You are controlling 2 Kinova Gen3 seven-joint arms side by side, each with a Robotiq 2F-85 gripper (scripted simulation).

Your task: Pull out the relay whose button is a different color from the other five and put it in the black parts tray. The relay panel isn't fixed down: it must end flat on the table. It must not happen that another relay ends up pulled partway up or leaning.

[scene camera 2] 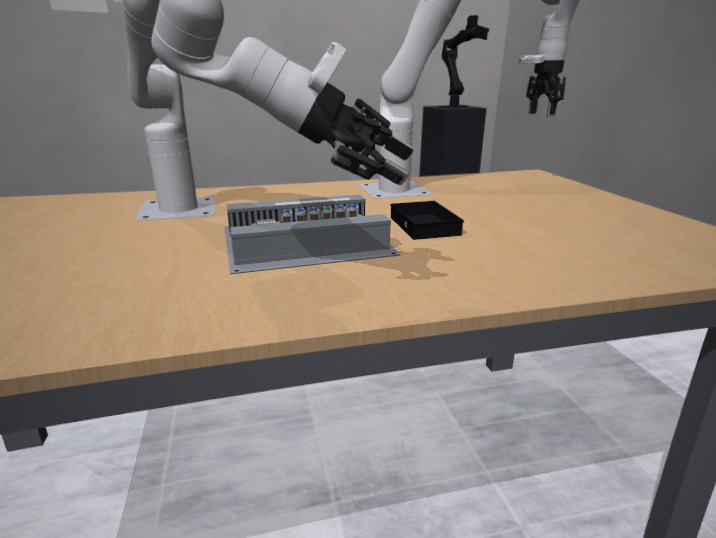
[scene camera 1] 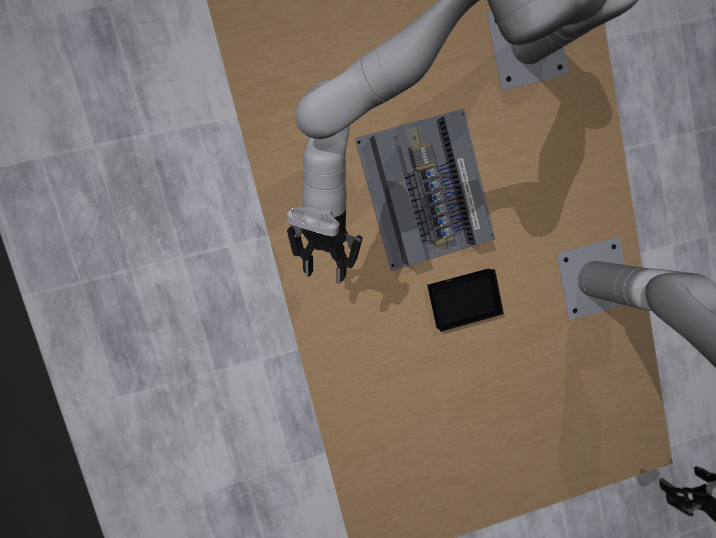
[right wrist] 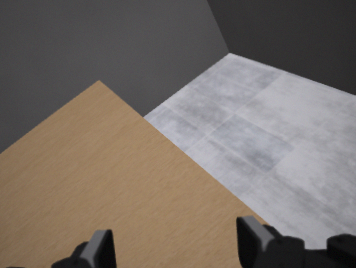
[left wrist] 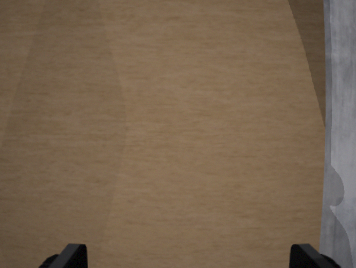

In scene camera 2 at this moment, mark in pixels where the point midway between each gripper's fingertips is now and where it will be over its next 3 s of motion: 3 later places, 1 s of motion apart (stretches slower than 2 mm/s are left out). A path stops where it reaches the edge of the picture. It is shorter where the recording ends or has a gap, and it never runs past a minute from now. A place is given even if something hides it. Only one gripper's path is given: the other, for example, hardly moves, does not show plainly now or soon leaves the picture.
My right gripper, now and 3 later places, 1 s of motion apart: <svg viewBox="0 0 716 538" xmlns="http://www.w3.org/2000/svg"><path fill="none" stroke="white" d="M407 166L390 185L353 190L318 185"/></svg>
